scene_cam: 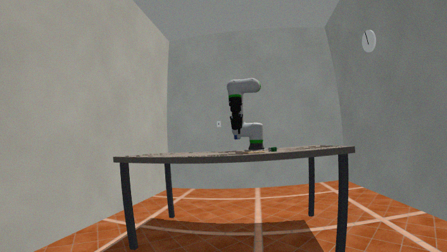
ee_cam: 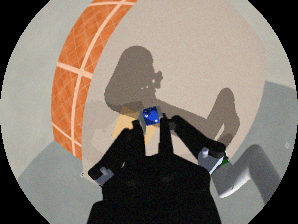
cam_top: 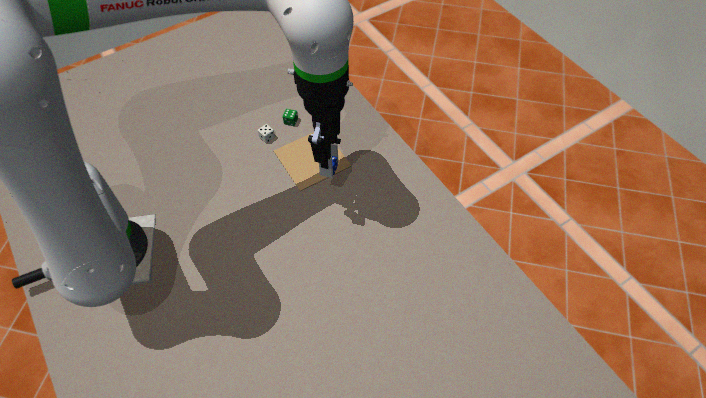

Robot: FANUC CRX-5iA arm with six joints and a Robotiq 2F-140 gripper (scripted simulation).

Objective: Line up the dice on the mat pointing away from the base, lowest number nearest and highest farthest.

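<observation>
My gripper is now 130 mm above the tan mat and 120 mm to the right of it. Round my hand: blue die (20 mm below); then green die (250 mm to the left, 120 mm below); then white die (230 mm to the left, 120 mm below, 70 mm behind).
</observation>
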